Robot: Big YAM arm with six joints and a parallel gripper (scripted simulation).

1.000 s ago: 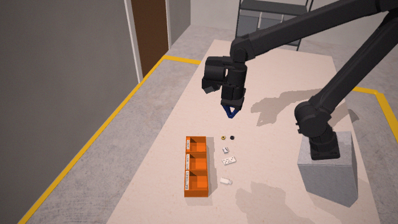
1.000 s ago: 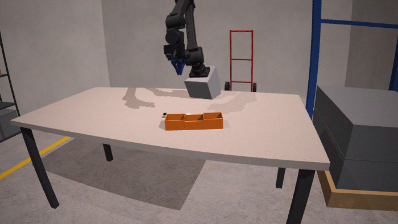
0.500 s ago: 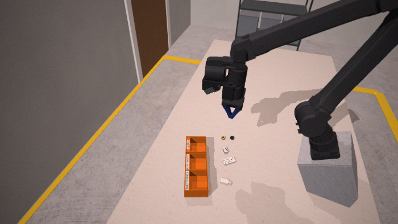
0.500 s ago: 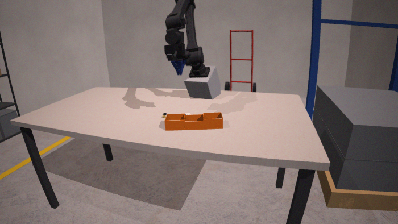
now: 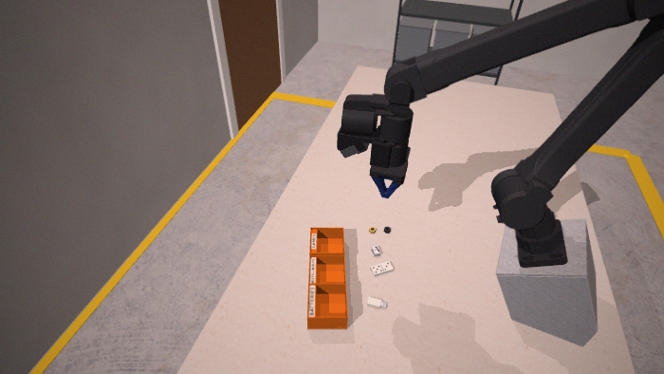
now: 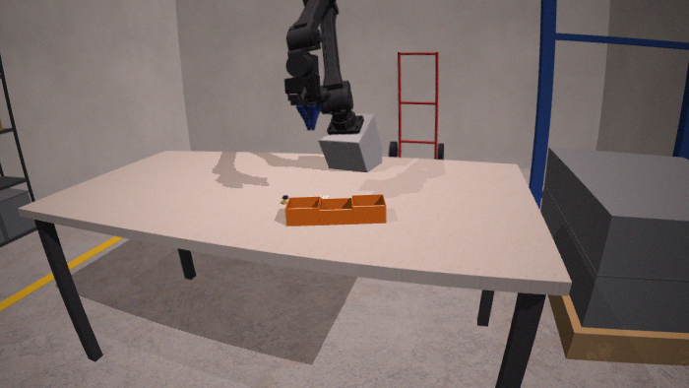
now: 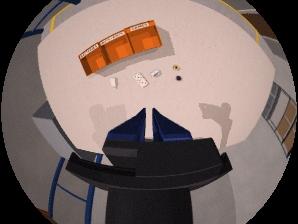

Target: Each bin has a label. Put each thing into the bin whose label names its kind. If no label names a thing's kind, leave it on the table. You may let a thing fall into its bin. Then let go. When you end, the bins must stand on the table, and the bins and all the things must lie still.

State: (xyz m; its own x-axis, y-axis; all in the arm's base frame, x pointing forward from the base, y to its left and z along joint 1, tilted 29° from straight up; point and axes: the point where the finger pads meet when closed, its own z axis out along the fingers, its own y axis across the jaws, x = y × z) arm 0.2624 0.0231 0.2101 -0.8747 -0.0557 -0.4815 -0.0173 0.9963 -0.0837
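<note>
The orange three-compartment bin is 10 cm ahead of my hand, 10 cm to the left of it and 20 cm below it. Also, from my hand: grey thing (1 cm ahead, 2 cm to the right, 21 cm below); then white domino (2 cm behind, 3 cm to the left, 22 cm below); then brass nut (3 cm ahead, 9 cm to the right, 22 cm below).
</note>
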